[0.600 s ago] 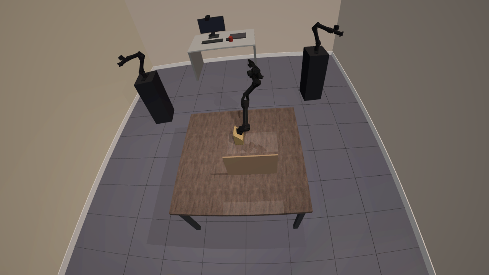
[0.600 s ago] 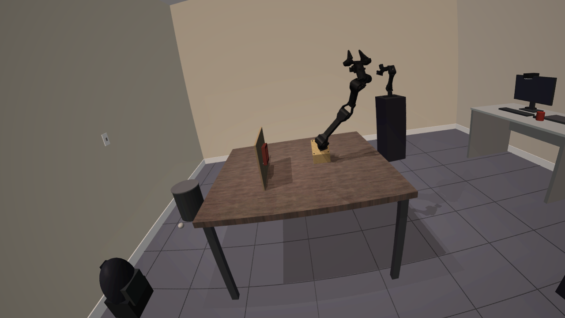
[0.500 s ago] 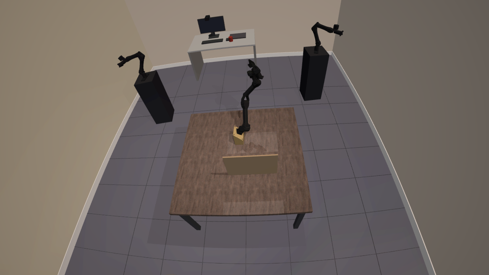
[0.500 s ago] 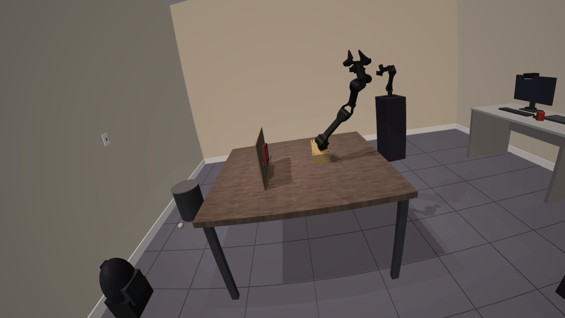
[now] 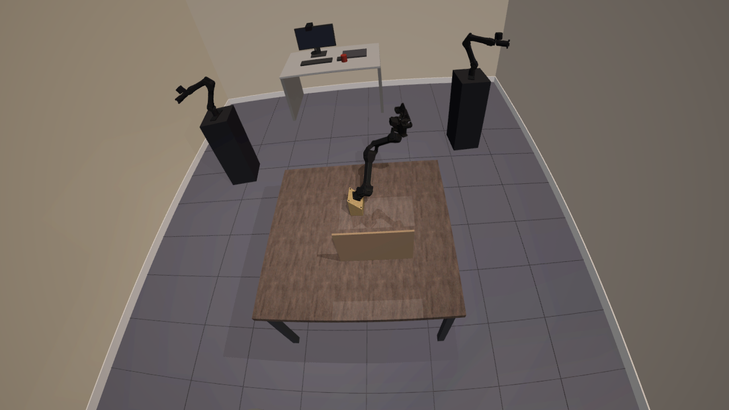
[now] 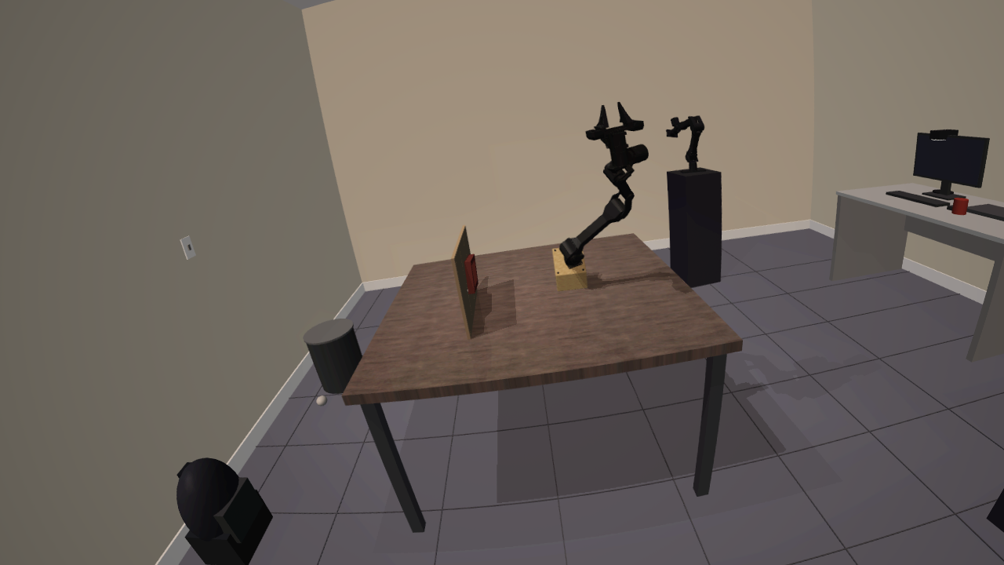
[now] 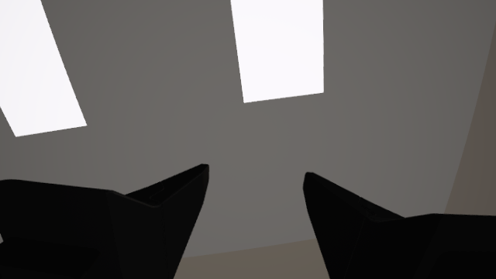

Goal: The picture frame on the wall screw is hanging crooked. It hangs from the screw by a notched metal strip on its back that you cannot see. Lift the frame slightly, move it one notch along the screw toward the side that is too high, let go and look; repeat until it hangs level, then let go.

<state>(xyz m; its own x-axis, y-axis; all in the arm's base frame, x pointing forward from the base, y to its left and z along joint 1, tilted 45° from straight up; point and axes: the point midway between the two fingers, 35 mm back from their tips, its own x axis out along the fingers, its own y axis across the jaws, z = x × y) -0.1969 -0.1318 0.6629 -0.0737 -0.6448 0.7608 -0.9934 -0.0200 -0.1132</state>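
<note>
The picture frame is 54 cm ahead of my gripper tip, 28 cm to the right of it and 58 cm below it. The rest, counted from my gripper tip: tan wall panel 55 cm ahead, 28 cm to the right, 59 cm below.
</note>
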